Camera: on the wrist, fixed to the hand. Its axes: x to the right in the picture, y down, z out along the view.
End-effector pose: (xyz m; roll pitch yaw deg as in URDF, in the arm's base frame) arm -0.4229 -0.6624 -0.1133 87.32 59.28 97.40
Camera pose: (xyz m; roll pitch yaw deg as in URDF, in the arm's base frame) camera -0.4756 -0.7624 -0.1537 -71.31 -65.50 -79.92
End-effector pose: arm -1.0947 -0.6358 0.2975 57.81 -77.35 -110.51
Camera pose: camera -1.1275 -0.7448 0.2592 -45.75 71.25 62.93
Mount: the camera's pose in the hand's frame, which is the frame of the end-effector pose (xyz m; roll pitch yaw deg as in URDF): -0.0125 -0.0969 -0.0698 18.46 -1.40 173.81
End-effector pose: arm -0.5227 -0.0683 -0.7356 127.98 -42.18 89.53
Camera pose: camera -0.6372 -0.0542 -0.7688 -105.58 37.99 -84.24
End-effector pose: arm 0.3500 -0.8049 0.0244 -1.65 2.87 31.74
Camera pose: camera 0.3885 -0.8973 -0.0419 20.41 -4.07 -154.50
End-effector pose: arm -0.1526 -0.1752 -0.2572 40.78 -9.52 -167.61
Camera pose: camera -0.1653 -0.1495 -0.3738 -22.85 4.40 8.61
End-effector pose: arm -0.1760 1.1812 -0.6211 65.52 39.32 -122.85
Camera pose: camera -0.1109 1.2390 -0.7038 -45.90 -45.52 55.32
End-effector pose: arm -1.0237 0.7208 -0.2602 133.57 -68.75 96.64
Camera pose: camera -1.1421 0.7232 -0.2799 -103.75 64.70 -70.93
